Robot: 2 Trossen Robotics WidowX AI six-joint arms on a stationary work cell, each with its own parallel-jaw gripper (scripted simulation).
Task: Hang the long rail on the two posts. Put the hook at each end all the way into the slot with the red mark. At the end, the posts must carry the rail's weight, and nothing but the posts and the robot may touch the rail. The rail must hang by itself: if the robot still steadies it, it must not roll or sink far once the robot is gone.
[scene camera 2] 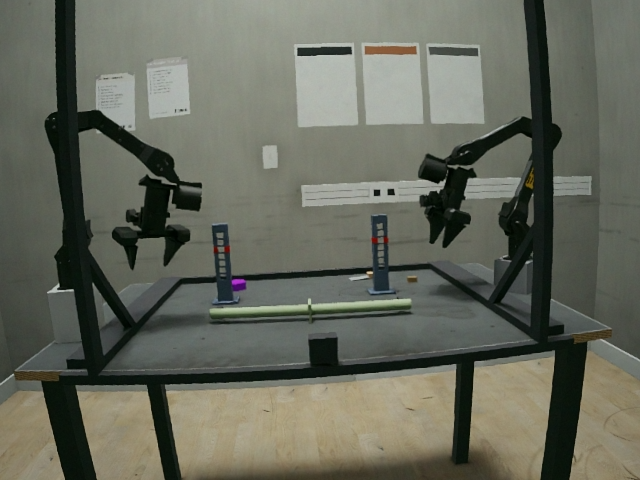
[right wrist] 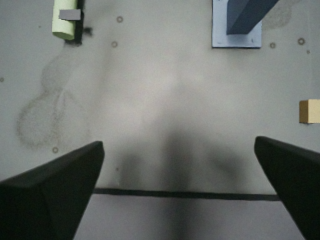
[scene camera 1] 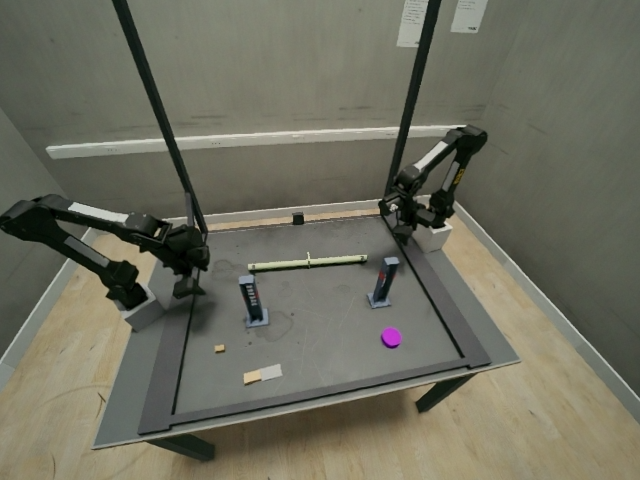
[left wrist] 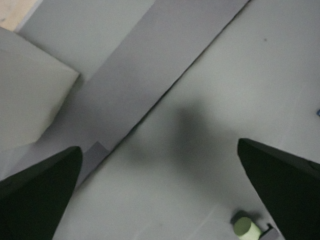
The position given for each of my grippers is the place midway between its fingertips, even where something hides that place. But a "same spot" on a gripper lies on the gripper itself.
my left gripper: scene camera 2; scene camera 1 410, 237; left wrist; not seen in the right wrist view (out of frame)
my right gripper: scene camera 2 437, 245; right wrist 178, 145; scene camera 1 205, 282; not seen in the left wrist view (out of frame)
same spot on my left gripper: [left wrist: 278, 177] = [scene camera 2: 165, 253]
